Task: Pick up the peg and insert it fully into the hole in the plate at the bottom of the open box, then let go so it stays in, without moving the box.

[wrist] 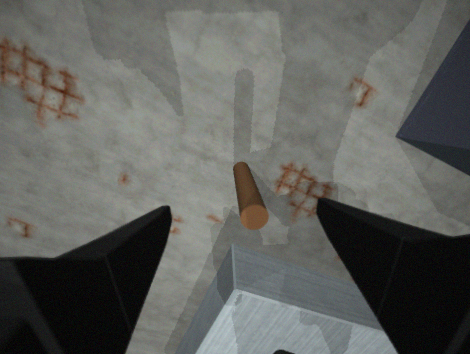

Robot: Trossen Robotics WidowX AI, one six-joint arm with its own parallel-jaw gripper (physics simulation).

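Frame: origin at the arm's base, x right, y ahead, z up, level; metres.
Where they show: gripper, fingertip midpoint: (244,209).
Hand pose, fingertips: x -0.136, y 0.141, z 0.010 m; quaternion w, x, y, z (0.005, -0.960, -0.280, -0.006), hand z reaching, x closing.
Observation:
Things, the pixels of their centre, and the offset from my fingertips. "spot": a spot on its surface instead. Level surfaces: height alone.
- peg, body centre: (245,186) dx +0.000, dy +0.005, dz -0.024 m
- dark blue-grey block-like shape, surface spot: (445,100) spot: dx +0.098, dy +0.129, dz -0.041 m
- mottled grey surface, surface height: dz -0.063 m
The peg (251,199), a round orange-brown cylinder, stands upright on the grey surface near the middle of the wrist view, its lighter top face toward the camera. My gripper (244,209) is open, with one black finger at the lower left and the other at the lower right. The peg appears in the gap between the fingertips, touching neither; the height between them is hard to tell. A dark blue-grey block-like shape (445,100) is cut off at the right edge; I cannot tell whether it is the open box. The plate and its hole cannot be made out.
A brushed silver metal block (295,320) lies at the bottom, close to the peg and partly behind the right finger. A small black part (284,352) shows on it at the lower edge. The mottled grey surface (125,150) has rust-coloured marks and shadows.

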